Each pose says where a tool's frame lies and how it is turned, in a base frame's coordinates. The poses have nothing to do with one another.
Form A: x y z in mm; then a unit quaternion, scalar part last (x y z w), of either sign.
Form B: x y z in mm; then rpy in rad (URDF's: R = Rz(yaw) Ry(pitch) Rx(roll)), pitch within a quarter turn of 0, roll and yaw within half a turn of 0. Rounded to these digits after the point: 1 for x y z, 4 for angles.
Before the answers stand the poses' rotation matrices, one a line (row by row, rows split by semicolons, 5 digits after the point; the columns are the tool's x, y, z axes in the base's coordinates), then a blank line. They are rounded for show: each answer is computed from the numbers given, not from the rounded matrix.
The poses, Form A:
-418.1 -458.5 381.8 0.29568 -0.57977 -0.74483 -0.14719
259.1 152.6 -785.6 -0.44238 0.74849 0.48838 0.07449
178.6 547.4 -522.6 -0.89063 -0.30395 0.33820 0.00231
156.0 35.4 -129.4 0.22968 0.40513 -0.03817 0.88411
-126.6 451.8 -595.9 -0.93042 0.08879 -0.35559 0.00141
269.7 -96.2 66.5 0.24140 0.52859 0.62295 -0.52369
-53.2 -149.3 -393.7 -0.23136 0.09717 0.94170 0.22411
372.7 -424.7 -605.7 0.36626 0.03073 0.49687 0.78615
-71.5 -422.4 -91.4 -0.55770 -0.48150 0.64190 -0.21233
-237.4 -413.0 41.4 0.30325 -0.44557 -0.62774 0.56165
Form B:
-0.78182 -0.56212 -0.26979; -0.12359 -0.28440 0.95071; -0.61114 0.77662 0.15288
-0.59750 -0.73499 -0.32059; -0.58947 0.13157 0.79700; -0.54361 0.66519 -0.51187
0.58647 0.53986 -0.60383; 0.54298 -0.81522 -0.20148; -0.60102 -0.20971 -0.77123
0.66882 0.25360 0.69883; 0.11861 0.89158 -0.43706; -0.73390 0.37520 0.56623
0.73135 -0.16422 0.66194; -0.16622 -0.98423 -0.06052; 0.66144 -0.06577 -0.74711
-0.33495 0.90767 -0.25287; -0.39726 0.10732 0.91141; 0.85440 0.40573 0.32464
-0.79249 -0.46705 -0.39219; 0.37713 -0.88066 0.28671; -0.47930 0.07931 0.87406
0.50435 -0.75872 0.41228; 0.80374 0.23795 -0.54533; 0.31565 0.60641 0.72982
-0.28777 0.80966 -0.51151; 0.26448 -0.44614 -0.85499; -0.92046 -0.38132 -0.08575
-0.18518 0.43490 -0.88123; -0.97538 0.02797 0.21876; 0.11978 0.90004 0.41901

-418.1 -458.5 381.8 1.3764 0.6575 -2.9848
259.1 152.6 -785.6 2.2267 0.5747 -2.3630
178.6 547.4 -522.6 -2.8761 0.6448 0.7469
156.0 35.4 -129.4 0.5852 0.8240 0.1755
-126.6 451.8 -595.9 -3.0538 -0.7227 -0.2235
269.7 -96.2 66.5 0.8960 -1.0244 -2.2713
-53.2 -149.3 -393.7 0.0905 0.4999 2.6974
372.7 -424.7 -605.7 0.6933 -0.3211 1.0104
-71.5 -422.4 -91.4 -1.7920 1.1692 2.3983
-237.4 -413.0 41.4 1.1351 -0.1201 -1.7584

